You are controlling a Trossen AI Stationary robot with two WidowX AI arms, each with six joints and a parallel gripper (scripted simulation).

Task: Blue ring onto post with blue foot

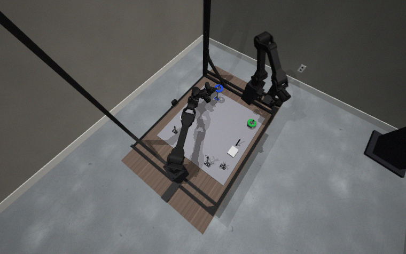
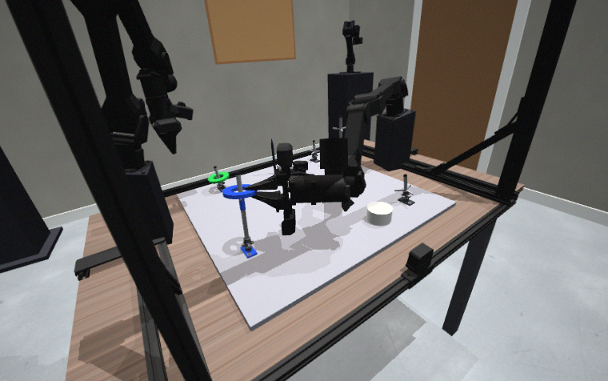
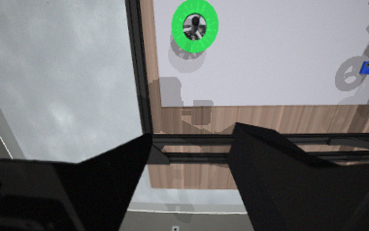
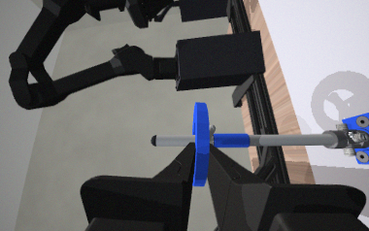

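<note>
My right gripper is now 20 mm short of the blue ring and 40 mm to the right of it. Round my right hand: white block 410 mm ahead, 250 mm to the right, 140 mm below; short post 30 mm behind, 420 mm to the right, 100 mm below; black pen 400 mm ahead, 190 mm to the right, 50 mm below.
</note>
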